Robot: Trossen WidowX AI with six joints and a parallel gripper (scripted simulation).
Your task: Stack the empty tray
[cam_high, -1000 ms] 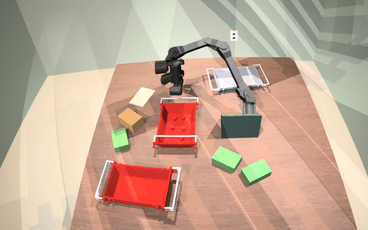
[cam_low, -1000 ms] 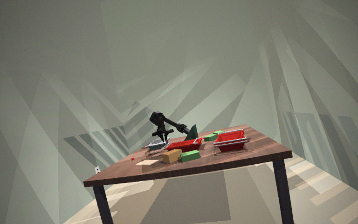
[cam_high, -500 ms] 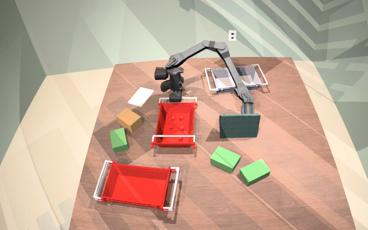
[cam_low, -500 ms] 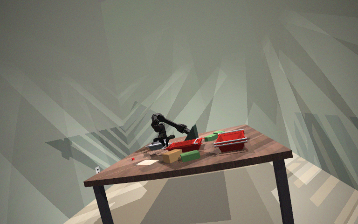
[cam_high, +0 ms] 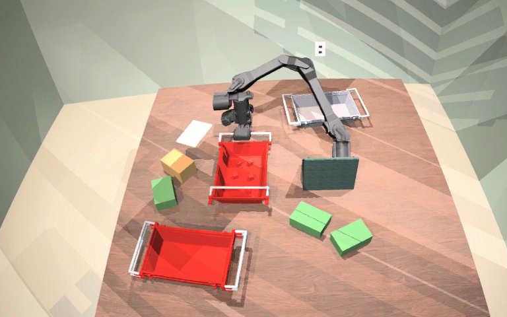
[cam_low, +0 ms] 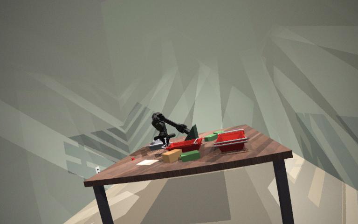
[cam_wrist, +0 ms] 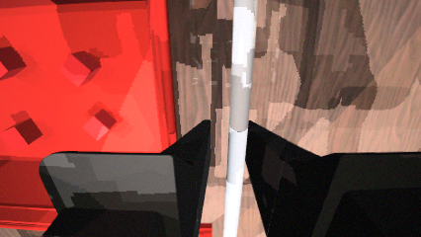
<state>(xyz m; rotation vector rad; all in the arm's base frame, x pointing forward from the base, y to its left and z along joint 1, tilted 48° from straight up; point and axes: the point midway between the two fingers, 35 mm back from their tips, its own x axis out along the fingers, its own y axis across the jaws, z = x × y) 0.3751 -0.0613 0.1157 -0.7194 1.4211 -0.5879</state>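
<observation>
Now: gripper tip 320 mm past the grey tray, 220 mm to the left of it and 10 mm above it. From my gripper tip the other things lie so: white sheet (250 mm ahead, 80 mm to the right, 50 mm below); then red cube (300 mm to the right, 100 mm ahead, 50 mm below); then tan box (250 mm ahead, 140 mm to the left, 30 mm below).
</observation>
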